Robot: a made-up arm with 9 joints. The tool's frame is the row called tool.
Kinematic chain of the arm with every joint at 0, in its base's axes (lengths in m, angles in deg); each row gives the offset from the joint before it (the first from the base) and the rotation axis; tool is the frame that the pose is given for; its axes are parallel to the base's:
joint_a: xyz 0 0 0.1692 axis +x
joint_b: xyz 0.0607 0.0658 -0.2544 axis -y
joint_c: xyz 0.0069 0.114 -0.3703 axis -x
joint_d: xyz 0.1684 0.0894 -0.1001 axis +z
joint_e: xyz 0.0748 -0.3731 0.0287 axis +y
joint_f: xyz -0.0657 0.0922 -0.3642 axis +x
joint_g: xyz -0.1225 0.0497 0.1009 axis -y
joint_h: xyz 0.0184 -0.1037 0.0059 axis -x
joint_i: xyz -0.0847 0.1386 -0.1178 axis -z
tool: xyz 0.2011 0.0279 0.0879
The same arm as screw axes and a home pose.
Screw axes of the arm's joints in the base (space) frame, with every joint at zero. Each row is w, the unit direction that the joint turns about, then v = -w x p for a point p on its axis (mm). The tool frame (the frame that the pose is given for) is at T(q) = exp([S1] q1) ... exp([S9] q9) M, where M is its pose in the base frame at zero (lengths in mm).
S1: w 1 0 0 v 0.0 169.2 0.0
S2: w 0 -1 0 v -85.2 0.0 -60.7
S3: w -1 0 0 v 0.0 455.5 179.8
S4: w 0 0 1 v 269.2 -236.0 0.0
S5: w 0 1 0 v 526.9 0.0 310.8
S6: w 1 0 0 v 0.0 -891.1 11.7
S7: w 0 -1 0 v -790.2 0.0 -122.6
S8: w -1 0 0 v 0.0 784.3 -65.7
S9: w 0 0 -1 v -72.9 56.3 0.0
M =
1 0 0 257.4
0 1 0 100.8
0 0 1 -814.2
0 0 0 1

